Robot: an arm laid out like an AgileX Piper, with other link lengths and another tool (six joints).
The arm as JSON. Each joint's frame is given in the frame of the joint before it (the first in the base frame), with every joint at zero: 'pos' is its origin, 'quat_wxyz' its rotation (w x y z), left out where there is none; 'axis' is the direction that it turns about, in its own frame. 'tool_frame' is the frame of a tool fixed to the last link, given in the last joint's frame.
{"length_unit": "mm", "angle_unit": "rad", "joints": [
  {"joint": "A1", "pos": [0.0, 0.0, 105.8], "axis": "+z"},
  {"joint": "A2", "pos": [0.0, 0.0, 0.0], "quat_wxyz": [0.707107, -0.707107, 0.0, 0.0], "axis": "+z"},
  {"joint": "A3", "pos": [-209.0, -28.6, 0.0], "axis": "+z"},
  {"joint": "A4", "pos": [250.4, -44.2, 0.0], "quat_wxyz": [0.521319, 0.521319, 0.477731, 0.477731], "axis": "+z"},
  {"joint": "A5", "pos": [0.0, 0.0, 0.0], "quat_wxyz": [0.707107, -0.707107, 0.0, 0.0], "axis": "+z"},
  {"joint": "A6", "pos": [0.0, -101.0, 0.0], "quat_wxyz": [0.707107, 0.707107, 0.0, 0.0], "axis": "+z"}
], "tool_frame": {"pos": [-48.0, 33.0, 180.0], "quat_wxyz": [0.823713, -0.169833, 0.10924, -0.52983]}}
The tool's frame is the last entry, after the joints.
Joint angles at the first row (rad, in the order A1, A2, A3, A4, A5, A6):
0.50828, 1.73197, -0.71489, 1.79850, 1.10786, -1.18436
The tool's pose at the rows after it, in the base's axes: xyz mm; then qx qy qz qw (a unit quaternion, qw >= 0):
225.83 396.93 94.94 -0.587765 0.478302 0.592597 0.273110
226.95 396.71 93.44 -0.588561 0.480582 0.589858 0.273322
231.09 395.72 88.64 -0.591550 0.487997 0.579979 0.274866
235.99 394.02 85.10 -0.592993 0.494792 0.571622 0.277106
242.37 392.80 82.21 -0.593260 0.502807 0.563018 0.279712
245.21 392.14 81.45 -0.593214 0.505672 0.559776 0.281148
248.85 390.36 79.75 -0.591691 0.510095 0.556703 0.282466
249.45 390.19 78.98 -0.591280 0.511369 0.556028 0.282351
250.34 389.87 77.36 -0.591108 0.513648 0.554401 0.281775
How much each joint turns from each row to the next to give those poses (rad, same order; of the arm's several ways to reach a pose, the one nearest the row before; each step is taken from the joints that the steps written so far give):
-0.00295, -0.00001, -0.00001, 0.00001, 0.00457, 0.00099
-0.00001, 0.00003, 0.00000, 0.00001, -0.00705, -0.00193
-0.00077, -0.00001, 0.00001, 0.00083, -0.02375, -0.00885
-0.00455, -0.00003, -0.00098, 0.00000, -0.01865, -0.00604
-0.00302, 0.00000, -0.00568, 0.00090, -0.02263, 0.00000
-0.00238, 0.00033, -0.00302, 0.00001, -0.00764, 0.00001
-0.00595, 0.00120, -0.00078, -0.00001, -0.00687, -0.00002
0.00000, 0.00079, 0.00001, 0.00080, -0.00262, 0.00000
0.00003, 0.00117, -0.00001, 0.00004, -0.00536, -0.00002

